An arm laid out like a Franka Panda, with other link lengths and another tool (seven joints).
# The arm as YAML. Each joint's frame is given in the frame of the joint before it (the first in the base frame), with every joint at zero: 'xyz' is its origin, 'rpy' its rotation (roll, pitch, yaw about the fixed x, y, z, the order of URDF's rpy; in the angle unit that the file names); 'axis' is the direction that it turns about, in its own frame. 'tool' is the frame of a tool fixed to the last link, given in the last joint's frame.
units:
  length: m
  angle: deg
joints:
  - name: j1
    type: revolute
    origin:
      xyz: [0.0, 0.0, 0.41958]
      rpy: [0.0, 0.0, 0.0]
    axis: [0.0, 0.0, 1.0]
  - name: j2
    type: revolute
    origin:
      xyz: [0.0, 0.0, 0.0]
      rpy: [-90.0, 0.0, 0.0]
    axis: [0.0, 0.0, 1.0]
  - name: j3
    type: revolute
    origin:
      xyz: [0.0, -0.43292, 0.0]
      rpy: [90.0, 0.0, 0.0]
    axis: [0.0, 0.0, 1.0]
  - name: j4
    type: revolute
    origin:
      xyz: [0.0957, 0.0, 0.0]
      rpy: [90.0, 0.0, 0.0]
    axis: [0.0, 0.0, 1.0]
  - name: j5
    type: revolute
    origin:
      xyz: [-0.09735, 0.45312, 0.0]
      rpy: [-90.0, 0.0, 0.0]
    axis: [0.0, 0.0, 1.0]
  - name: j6
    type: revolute
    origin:
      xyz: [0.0, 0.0, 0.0]
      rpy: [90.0, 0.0, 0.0]
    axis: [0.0, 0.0, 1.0]
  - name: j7
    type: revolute
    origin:
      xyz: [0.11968, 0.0, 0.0]
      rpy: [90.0, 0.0, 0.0]
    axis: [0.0, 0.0, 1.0]
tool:
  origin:
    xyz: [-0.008, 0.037, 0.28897]
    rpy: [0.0, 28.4, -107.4]
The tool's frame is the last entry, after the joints.
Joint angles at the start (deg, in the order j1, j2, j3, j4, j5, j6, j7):
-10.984, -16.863, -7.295, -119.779, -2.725, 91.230, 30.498
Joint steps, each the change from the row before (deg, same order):
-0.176, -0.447, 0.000, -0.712, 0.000, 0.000, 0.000
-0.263, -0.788, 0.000, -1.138, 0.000, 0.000, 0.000
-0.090, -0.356, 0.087, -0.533, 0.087, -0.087, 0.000
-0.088, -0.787, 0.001, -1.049, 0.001, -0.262, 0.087
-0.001, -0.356, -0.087, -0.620, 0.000, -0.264, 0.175
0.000, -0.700, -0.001, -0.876, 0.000, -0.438, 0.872
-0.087, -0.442, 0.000, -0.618, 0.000, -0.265, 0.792
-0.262, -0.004, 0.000, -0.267, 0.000, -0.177, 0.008
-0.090, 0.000, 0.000, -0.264, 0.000, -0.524, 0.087
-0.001, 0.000, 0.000, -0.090, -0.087, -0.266, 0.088
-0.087, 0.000, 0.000, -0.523, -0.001, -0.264, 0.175
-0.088, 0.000, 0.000, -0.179, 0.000, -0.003, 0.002
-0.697, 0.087, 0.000, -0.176, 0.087, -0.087, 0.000
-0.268, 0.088, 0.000, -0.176, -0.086, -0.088, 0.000
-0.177, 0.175, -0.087, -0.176, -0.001, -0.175, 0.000
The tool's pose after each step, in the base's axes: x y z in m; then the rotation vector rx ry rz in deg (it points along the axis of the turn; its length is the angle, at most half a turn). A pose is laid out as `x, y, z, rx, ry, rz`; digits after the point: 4 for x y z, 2 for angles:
0.4215, -0.1868, 0.5495, -137.62, -73.81, -22.46
0.4132, -0.1861, 0.5459, -137.58, -73.33, -22.25
0.4094, -0.1843, 0.5440, -137.42, -73.14, -22.07
0.4007, -0.1819, 0.5409, -137.27, -72.66, -21.65
0.3952, -0.1806, 0.5381, -137.22, -72.09, -21.20
0.3867, -0.1772, 0.5358, -137.67, -70.85, -20.70
0.3808, -0.1754, 0.5338, -138.20, -69.69, -20.37
0.3777, -0.1763, 0.5315, -138.21, -69.15, -20.00
0.3734, -0.1754, 0.5292, -138.05, -68.53, -19.23
0.3714, -0.1751, 0.5285, -138.04, -68.30, -18.79
0.3670, -0.1740, 0.5242, -137.94, -67.61, -18.02
0.3657, -0.1741, 0.5228, -137.92, -67.42, -17.86
0.3625, -0.1776, 0.5207, -138.19, -66.37, -17.80
0.3603, -0.1792, 0.5187, -138.28, -65.92, -17.44
0.3579, -0.1802, 0.5161, -138.22, -65.34, -17.01

